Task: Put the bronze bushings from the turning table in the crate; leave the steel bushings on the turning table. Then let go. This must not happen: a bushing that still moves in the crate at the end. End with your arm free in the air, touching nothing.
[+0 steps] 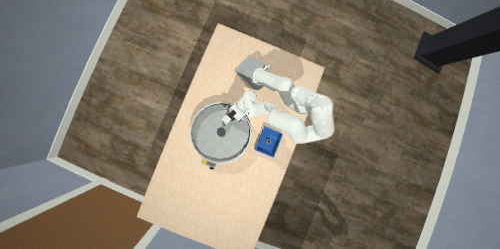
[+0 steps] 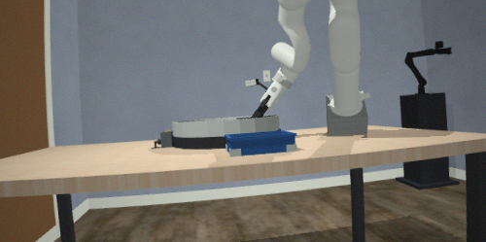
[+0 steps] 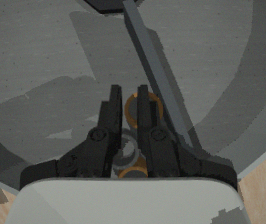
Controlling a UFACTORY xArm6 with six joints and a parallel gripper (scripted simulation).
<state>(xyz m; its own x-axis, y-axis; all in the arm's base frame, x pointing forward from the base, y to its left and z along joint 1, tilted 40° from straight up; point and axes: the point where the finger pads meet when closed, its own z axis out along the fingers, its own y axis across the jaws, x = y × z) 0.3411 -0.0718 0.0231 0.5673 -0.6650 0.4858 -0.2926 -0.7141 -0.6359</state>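
Now: the blue crate 32 cm to the left of my hand, 7 cm below it and 3 cm ahead of it. From my hand the other things lie so: grey turning table: 12 cm ahead, 4 cm below, 2 cm to the right.
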